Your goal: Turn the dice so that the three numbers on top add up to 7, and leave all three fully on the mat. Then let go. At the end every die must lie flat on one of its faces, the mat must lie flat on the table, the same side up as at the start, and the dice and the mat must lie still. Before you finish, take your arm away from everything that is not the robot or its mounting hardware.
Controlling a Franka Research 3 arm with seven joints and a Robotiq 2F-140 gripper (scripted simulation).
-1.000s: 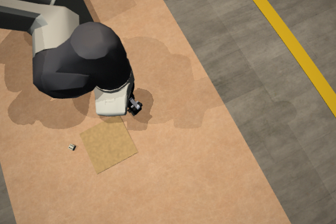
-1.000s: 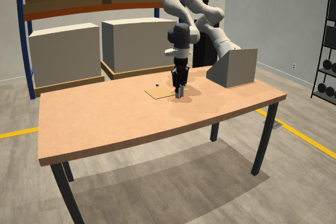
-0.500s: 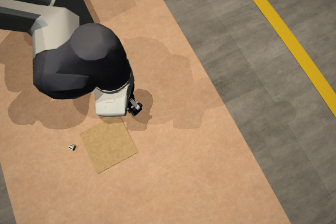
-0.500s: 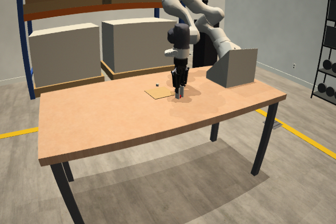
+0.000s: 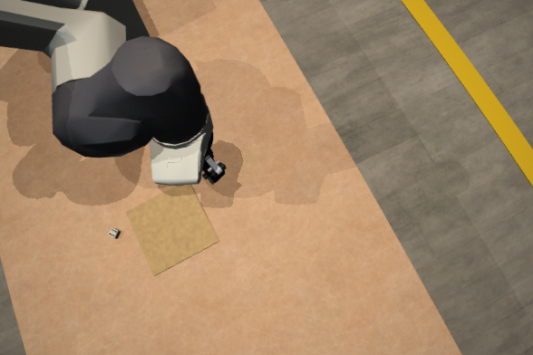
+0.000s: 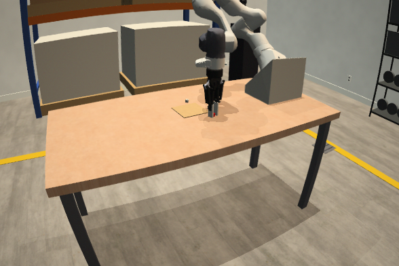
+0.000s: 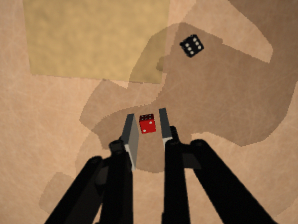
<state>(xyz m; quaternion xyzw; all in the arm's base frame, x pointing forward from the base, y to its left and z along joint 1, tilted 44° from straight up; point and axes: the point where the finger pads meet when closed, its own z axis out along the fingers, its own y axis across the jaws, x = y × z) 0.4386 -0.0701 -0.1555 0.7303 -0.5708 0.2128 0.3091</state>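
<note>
My hand is 3 cm above the red die. Round my hand: black die 9 cm to the right, 4 cm behind, 3 cm below; then tan mat 12 cm to the right, 6 cm ahead, 3 cm below; then white die 22 cm to the right, 3 cm below, 2 cm ahead.
</note>
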